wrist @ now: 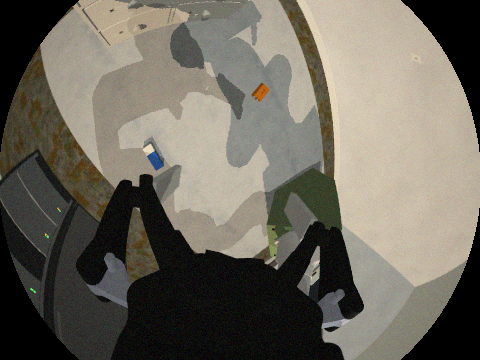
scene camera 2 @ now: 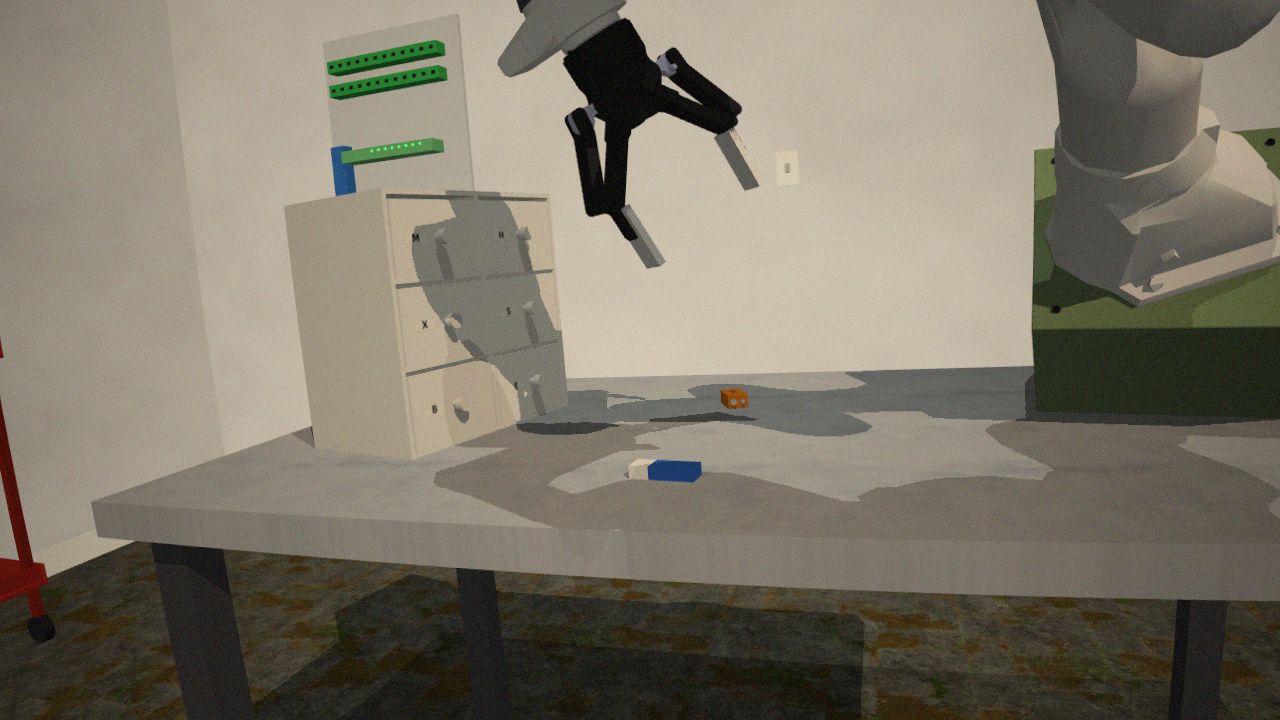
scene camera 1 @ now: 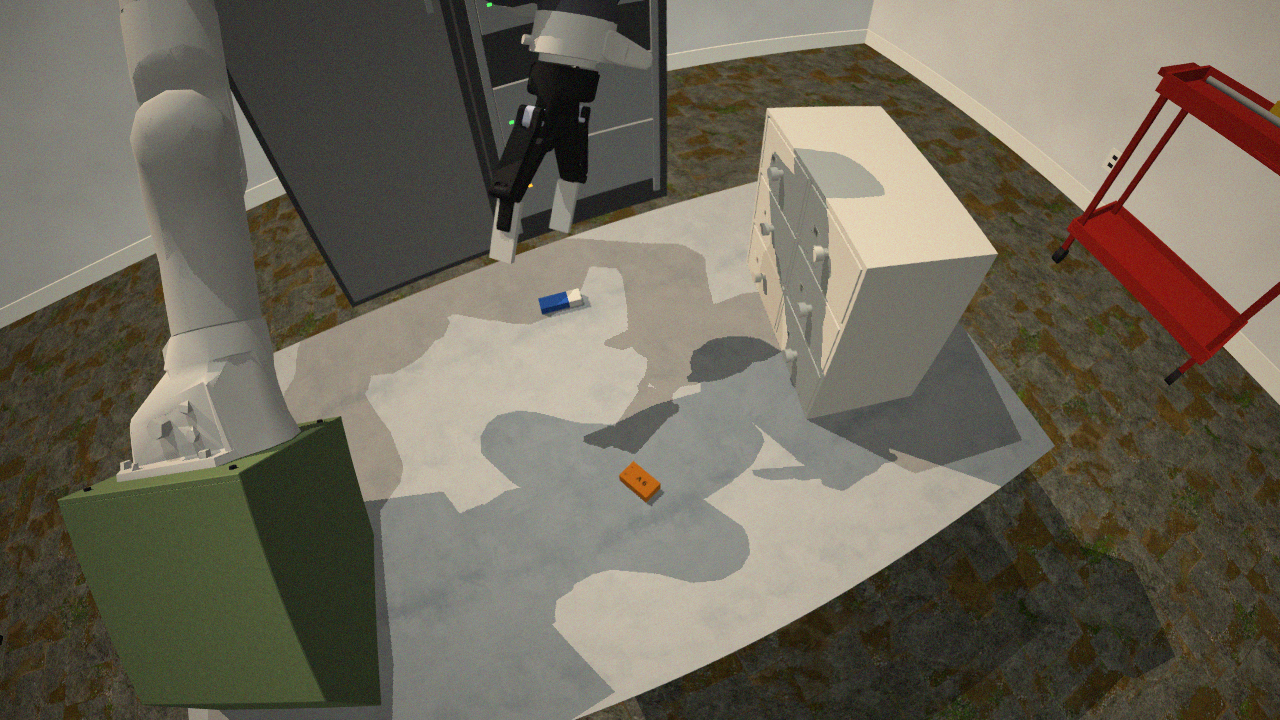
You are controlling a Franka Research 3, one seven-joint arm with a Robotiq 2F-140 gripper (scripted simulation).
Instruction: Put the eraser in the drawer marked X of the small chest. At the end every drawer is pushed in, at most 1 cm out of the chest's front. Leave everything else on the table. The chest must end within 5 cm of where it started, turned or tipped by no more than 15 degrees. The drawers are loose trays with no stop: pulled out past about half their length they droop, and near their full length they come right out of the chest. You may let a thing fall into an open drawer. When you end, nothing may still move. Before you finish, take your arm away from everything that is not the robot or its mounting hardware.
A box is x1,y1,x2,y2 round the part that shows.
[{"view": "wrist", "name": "my gripper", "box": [76,165,363,359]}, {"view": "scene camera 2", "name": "my gripper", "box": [563,18,764,268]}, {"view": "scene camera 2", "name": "eraser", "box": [628,459,701,481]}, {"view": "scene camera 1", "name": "my gripper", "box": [488,62,599,263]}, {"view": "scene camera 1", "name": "small orange block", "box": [619,461,659,501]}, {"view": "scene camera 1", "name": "cream chest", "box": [746,106,997,418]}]
